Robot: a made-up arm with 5 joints.
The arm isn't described. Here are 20 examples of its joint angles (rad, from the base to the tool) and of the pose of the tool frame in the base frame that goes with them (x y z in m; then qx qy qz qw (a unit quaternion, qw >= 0)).
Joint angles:
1: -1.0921 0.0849 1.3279 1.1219 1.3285
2: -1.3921 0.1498 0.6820 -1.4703 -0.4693
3: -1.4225 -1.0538 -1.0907 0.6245 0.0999
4: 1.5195 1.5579 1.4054 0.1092 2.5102
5: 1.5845 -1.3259 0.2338 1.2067 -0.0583
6: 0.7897 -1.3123 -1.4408 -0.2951 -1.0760
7: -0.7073 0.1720 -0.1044 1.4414 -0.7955
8: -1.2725 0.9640 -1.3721 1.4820 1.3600
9: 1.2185 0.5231 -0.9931 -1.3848 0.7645
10: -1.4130 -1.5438 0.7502 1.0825 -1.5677
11: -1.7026 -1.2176 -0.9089 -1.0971 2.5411
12: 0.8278 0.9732 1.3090 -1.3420 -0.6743
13: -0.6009 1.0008 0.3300 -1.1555 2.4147
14: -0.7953 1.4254 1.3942 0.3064 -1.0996
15: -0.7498 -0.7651 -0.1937 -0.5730 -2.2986
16: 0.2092 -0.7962 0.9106 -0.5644 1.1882
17: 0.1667 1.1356 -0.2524 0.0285 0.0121
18: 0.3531 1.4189 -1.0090 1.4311 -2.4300
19: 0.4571 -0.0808 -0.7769 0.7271 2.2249
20: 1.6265 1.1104 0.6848 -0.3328 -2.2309
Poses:
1: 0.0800 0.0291 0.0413 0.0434 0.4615 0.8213 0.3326
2: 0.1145 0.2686 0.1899 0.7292 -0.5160 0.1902 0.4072
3: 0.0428 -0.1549 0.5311 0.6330 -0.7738 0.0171 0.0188
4: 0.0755 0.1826 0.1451 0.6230 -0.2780 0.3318 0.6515
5: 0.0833 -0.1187 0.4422 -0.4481 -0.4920 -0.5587 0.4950
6: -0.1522 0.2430 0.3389 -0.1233 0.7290 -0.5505 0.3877
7: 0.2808 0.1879 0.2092 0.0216 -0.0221 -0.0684 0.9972
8: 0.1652 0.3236 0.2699 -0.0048 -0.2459 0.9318 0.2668
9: 0.1701 -0.2301 0.4594 0.8150 0.5619 -0.0352 0.1371
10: 0.0917 0.1615 0.3758 0.5970 -0.0335 -0.0814 0.7974
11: 0.0987 -0.2461 0.4364 -0.2607 -0.6254 -0.6358 0.3697
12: 0.0939 -0.0061 0.0137 -0.0162 -0.3097 -0.6655 0.6789
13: 0.2701 0.1448 0.0233 -0.4962 -0.4081 0.7634 0.0668
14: -0.0516 -0.1162 0.1310 -0.5794 0.3956 -0.1251 0.7015
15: 0.1428 0.0755 0.5511 0.9996 -0.0223 -0.0140 0.0136
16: 0.3364 -0.0458 0.3078 -0.5289 -0.6616 0.2384 0.4750
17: 0.3722 -0.0404 0.0091 -0.0210 -0.3229 -0.0960 0.9413
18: 0.3491 -0.0908 0.0539 -0.1177 0.0655 -0.9790 0.1529
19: 0.3047 -0.1022 0.4794 -0.7276 -0.1890 0.4996 0.4305
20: 0.0806 -0.0766 -0.0556 -0.0174 0.0513 0.9265 0.3725
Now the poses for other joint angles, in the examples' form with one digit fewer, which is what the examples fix.
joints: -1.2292 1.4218 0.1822 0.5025 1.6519
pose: 0.090 0.069 -0.075 0.049 0.260 0.953 0.148
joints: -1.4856 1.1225 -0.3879 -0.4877 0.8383
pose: 0.096 0.349 0.077 0.210 -0.578 0.716 0.331
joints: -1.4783 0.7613 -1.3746 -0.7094 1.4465
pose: 0.093 0.286 0.470 0.040 -0.992 0.123 0.016
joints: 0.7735 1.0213 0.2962 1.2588 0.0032
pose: 0.154 -0.063 -0.006 0.172 0.450 -0.349 0.804
